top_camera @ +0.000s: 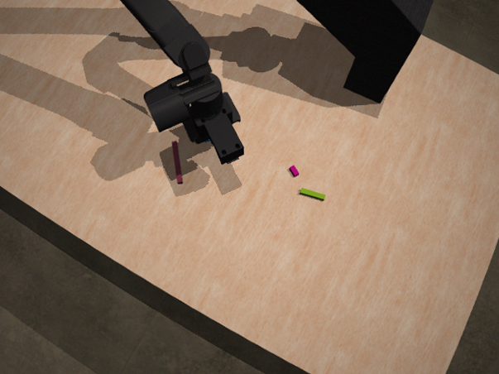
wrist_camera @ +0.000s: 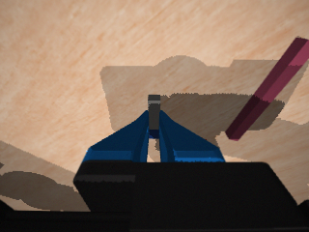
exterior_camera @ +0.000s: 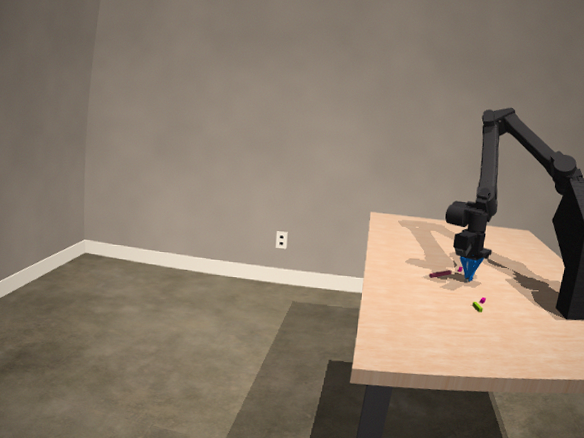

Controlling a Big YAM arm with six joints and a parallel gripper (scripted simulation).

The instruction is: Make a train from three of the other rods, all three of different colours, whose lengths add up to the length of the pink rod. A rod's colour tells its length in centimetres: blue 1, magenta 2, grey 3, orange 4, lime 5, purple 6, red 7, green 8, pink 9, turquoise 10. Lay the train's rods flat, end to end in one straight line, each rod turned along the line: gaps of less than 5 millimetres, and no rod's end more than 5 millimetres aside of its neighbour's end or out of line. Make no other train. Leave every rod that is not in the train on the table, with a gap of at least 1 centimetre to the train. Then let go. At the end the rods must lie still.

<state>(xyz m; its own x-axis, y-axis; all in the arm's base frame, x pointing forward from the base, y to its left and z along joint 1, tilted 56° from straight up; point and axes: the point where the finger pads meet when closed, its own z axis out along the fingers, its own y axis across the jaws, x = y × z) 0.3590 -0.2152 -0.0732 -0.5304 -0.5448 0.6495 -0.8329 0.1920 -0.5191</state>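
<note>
My hand is 1 cm above the grey rod. Also, from my hand: pink rod (9 cm ahead, 3 cm to the right, 1 cm below); then blue rod (1 cm behind, 1 cm to the right, 1 cm below); then lime rod (24 cm to the left, 1 cm below).
</note>
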